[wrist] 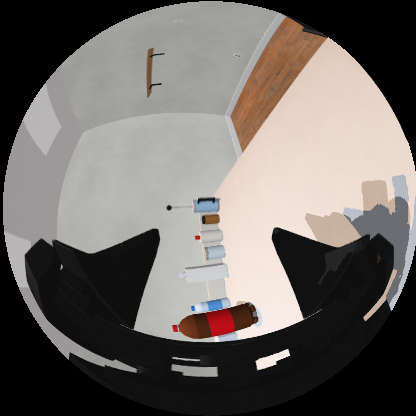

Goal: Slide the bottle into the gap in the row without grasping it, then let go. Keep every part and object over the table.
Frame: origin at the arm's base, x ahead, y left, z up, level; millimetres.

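Seen in the pictures: gripper, fingertip midpoint: (217, 234).
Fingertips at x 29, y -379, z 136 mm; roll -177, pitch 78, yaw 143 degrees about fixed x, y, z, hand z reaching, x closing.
Note:
A point is followed by its place in that frame.
A large brown bottle (220, 321) @(x 361, y -129, z 74 mm) with a red label and red cap stands upright on the cream table (320, 165) @(x 19, y -462, z -62 mm), its cap toward the left of the sideways wrist view. It is nearer than the row and low in the view, overlapping a pale blue object (227, 338) @(x 638, y 172, z -7 mm) behind it. The row holds a small blue-labelled bottle (212, 305) @(x 682, y -80, z 36 mm), a tall white bottle (206, 273) @(x 651, y -281, z 46 mm), a pale blue can (215, 252) @(x 638, y -386, z -14 mm) and a white red-capped bottle (211, 236) @(x 635, y -473, z -5 mm). A gap shows between the tall white and blue-labelled bottles. My gripper (217, 234) @(x 29, y -379, z 136 mm) is open and empty; the brown bottle is outside its fingertips.
Farther along the row are a brown jar (211, 219) @(x 639, y -566, z -19 mm) and a blue box-like object (206, 205) @(x 608, y -637, z 5 mm) with a black handle; a thin rod with a black knob (169, 207) @(x 627, y -645, z 202 mm) shows beside it. A pale strip (217, 290) @(x 737, y -154, z -17 mm) runs behind the row. Arm shadows fall on the table at right.

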